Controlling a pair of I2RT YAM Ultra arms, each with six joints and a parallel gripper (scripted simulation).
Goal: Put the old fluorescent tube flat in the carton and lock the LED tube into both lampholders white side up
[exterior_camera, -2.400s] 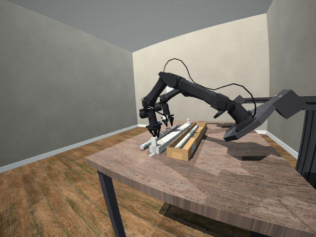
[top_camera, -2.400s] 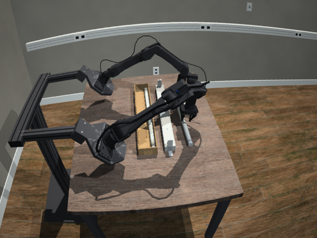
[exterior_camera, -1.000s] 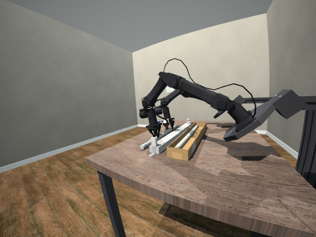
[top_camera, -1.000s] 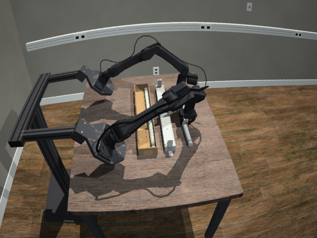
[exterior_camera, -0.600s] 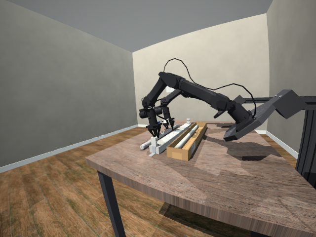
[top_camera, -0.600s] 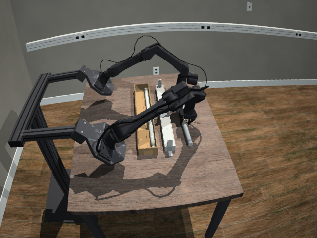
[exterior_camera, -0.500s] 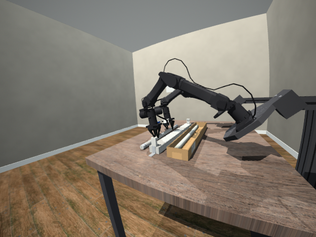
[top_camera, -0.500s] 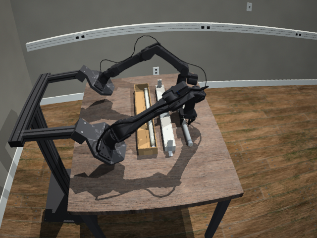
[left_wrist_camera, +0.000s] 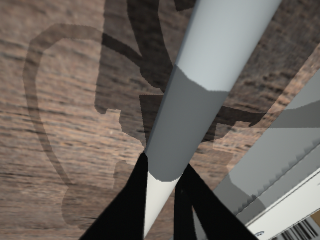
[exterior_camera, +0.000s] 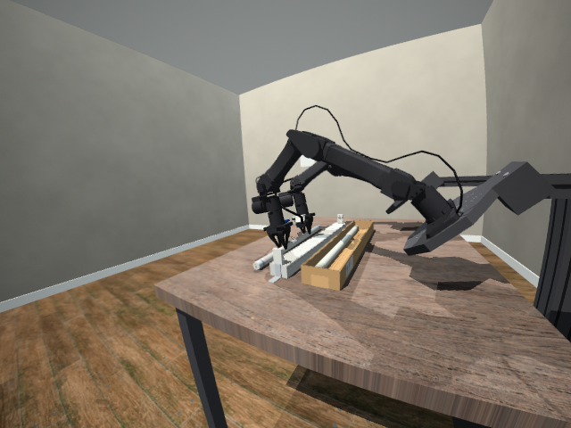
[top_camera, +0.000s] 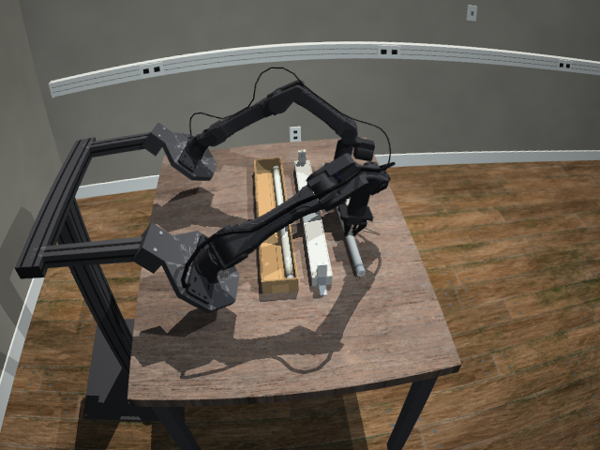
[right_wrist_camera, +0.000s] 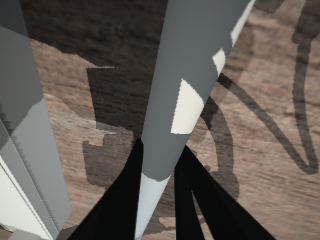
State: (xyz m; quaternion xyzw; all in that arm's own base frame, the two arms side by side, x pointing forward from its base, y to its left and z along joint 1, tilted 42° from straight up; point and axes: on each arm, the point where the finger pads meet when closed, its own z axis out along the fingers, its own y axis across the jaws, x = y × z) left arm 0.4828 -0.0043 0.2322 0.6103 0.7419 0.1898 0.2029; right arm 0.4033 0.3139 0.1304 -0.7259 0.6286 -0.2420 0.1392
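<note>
The LED tube lies 12 cm to the left of my right hand, 1 cm below it and 1 cm ahead of it. Also, from my right hand: old fluorescent tube: 19 cm behind, 14 cm to the left; then light fixture: 13 cm to the left, 9 cm behind, 4 cm above; then carton: 22 cm behind, 15 cm to the left, 1 cm above.
Now: left hand 12 cm to the left of the LED tube, 1 cm past it and 1 cm above it. The rest, counted from my left hand: old fluorescent tube (21 cm behind, 10 cm to the right); light fixture (12 cm behind, 11 cm to the right, 3 cm above); carton (25 cm behind, 9 cm to the right, 1 cm above).
</note>
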